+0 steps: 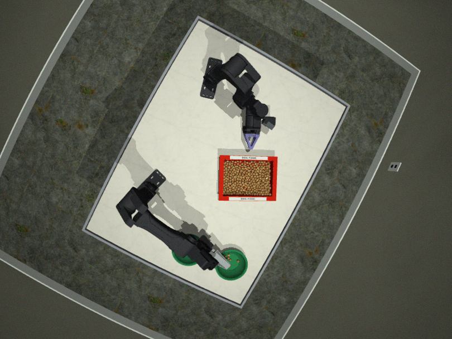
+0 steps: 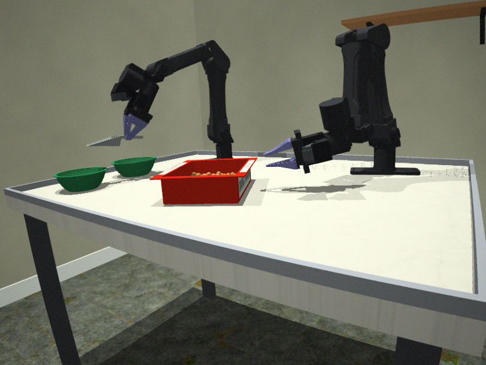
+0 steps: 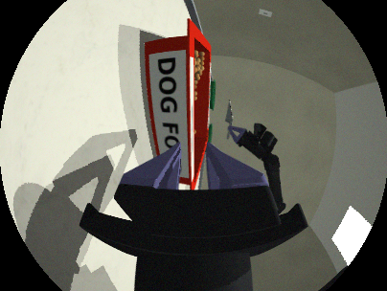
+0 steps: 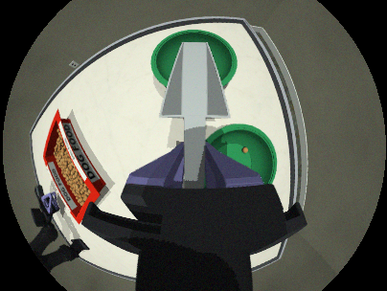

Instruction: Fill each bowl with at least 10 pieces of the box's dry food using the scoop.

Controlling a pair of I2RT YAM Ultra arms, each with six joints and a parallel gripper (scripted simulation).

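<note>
My right gripper is now 40 mm short of the grey scoop, 10 mm to the left of it and 10 mm above it. Round my right hand: box: 10 mm ahead, 370 mm to the left, 100 mm below.
</note>
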